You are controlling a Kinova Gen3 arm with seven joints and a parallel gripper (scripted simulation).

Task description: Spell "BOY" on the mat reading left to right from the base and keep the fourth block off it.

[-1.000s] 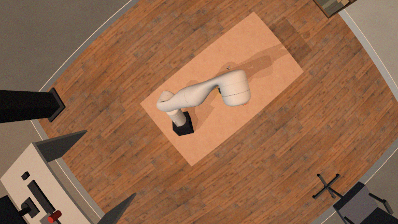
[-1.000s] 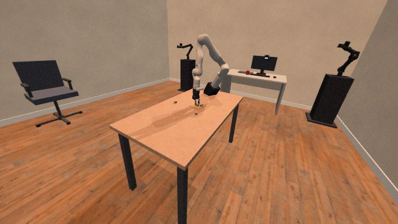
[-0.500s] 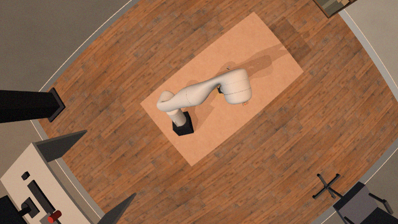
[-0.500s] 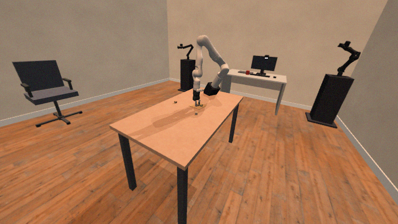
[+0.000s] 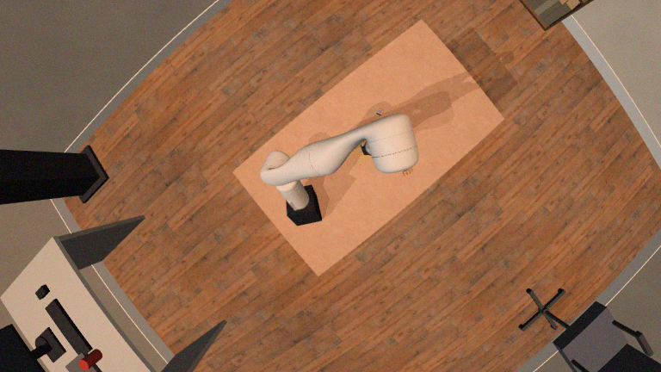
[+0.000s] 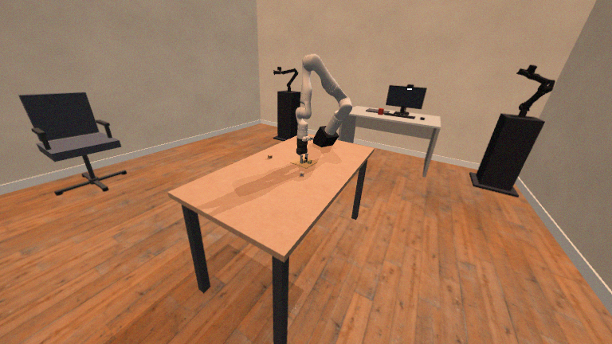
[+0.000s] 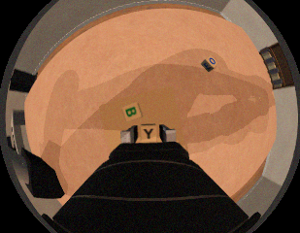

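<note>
My hand is 10 mm past the mat and 20 mm above it.
</note>
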